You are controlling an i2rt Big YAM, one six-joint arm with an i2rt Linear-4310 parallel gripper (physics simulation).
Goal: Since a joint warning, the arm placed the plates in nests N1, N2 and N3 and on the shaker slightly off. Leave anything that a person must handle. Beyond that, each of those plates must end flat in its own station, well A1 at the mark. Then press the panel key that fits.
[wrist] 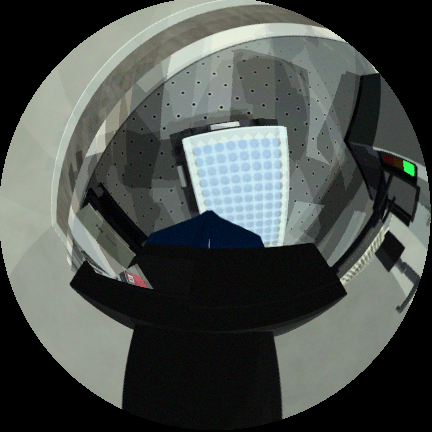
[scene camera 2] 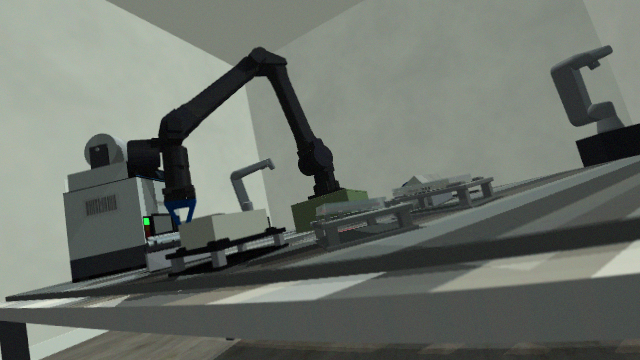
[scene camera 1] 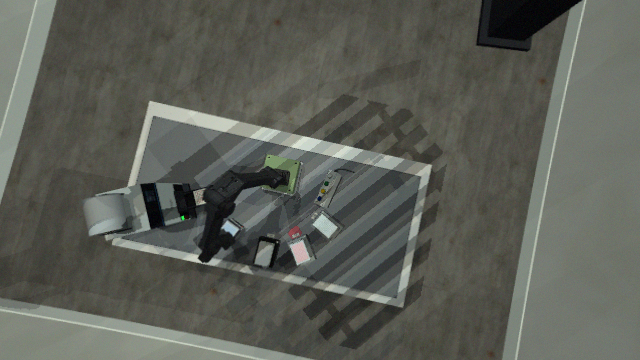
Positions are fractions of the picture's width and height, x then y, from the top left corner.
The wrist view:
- my gripper: 0.48,0.50
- black-framed plate: 0.23,0.55
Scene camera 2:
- my gripper: 0.29,0.65
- black-framed plate: 0.31,0.65
